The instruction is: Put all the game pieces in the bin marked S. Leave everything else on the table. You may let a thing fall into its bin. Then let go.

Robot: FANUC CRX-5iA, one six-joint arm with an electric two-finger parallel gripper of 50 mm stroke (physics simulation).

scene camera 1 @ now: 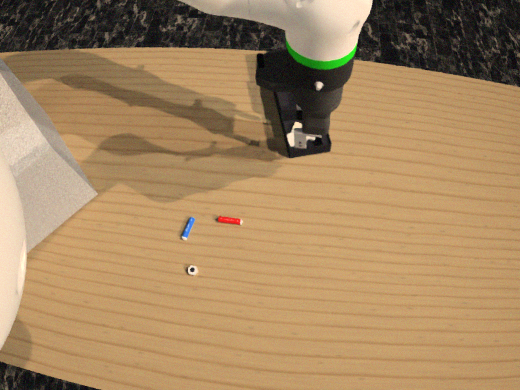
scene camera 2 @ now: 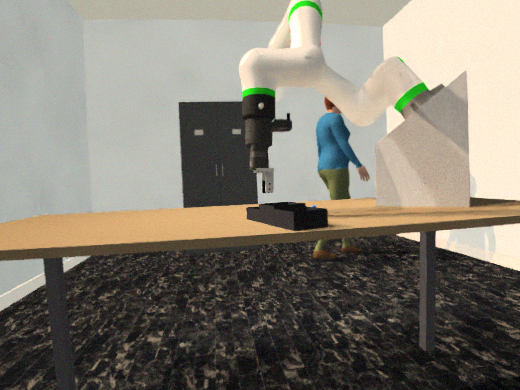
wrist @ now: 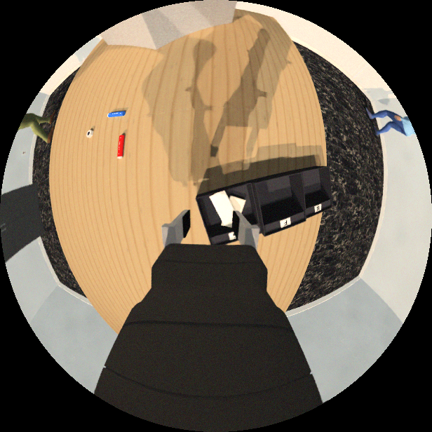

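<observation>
The black three-part bin row stands on the table. In the wrist view, its leftmost compartment has a small label that is not readable here. A long white piece lies tilted in that compartment, with a second pale piece beside it; the right finger partly hides them. No pips can be made out on them. My gripper is open and empty, just above the leftmost compartment, its left finger outside the compartment's left wall. In scene camera 1 the fingers and the white pieces overlap and are hard to separate.
A blue cylinder, a red cylinder and a small pale nut lie on the table away from the bins. The other two compartments are labelled F and apparently B.
</observation>
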